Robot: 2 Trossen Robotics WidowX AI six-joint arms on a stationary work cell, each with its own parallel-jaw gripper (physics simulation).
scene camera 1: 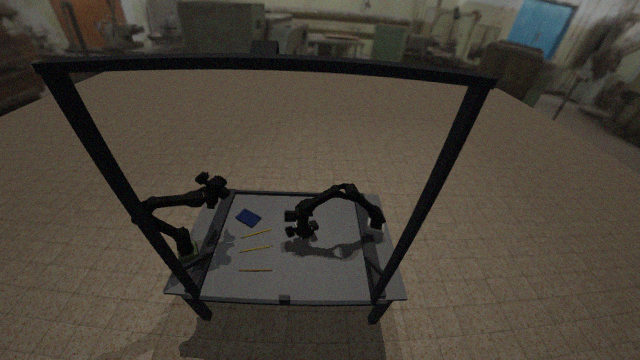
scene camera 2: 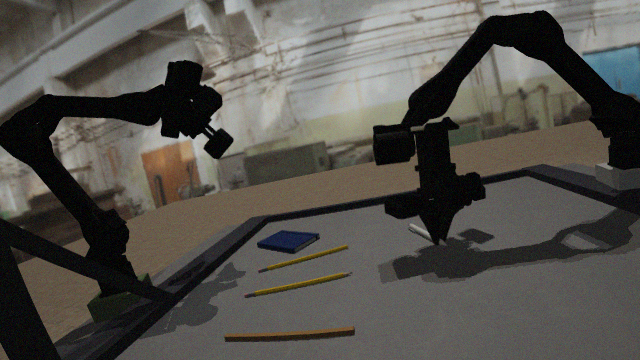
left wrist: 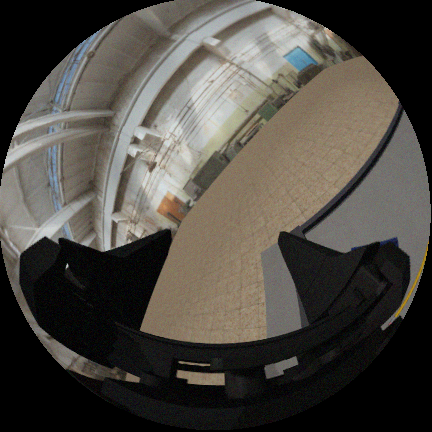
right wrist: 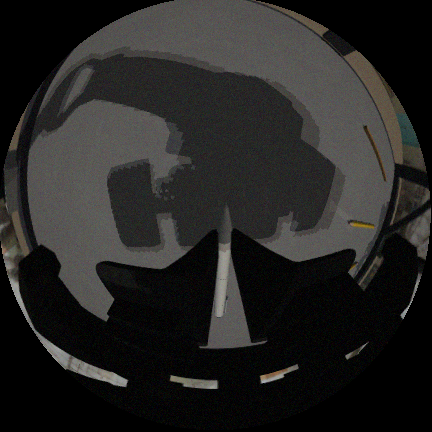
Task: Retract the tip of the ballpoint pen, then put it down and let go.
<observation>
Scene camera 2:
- left gripper
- right gripper
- blue notebook: on the table
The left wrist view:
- left gripper
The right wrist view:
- right gripper
</observation>
